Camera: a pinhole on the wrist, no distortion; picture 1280 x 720 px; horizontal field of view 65.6 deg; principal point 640.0 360.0 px. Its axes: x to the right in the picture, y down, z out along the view. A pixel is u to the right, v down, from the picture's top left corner.
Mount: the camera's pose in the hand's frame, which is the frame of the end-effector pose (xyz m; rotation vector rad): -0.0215 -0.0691 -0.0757 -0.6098 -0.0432 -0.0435
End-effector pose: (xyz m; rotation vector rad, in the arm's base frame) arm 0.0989 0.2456 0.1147 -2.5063 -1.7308 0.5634
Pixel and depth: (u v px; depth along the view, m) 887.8 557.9 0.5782
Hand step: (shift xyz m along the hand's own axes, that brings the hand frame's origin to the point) 0.1127 0.3527 0.3397
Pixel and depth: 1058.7 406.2 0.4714
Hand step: 0.1650 0.2135 0.3084
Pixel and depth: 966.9 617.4 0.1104
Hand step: 0.0133 0.0166 0.0003
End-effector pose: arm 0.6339 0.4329 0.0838 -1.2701 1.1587 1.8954
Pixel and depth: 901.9 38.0 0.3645
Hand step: 0.0580 0.0404 0.2955
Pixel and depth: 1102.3 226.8 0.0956
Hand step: 0.0196 -0.0260 0.0123
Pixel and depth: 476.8 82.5 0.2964
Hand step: -0.0828 0.0344 0.2118
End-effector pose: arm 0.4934 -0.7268 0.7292 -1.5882 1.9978 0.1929
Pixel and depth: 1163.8 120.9 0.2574
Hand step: 0.1036 0.0239 0.1778
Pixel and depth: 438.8 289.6 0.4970
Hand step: -0.1377 0.1898 0.3461
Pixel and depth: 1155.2 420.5 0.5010
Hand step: 0.2257 0.2358 0.3310
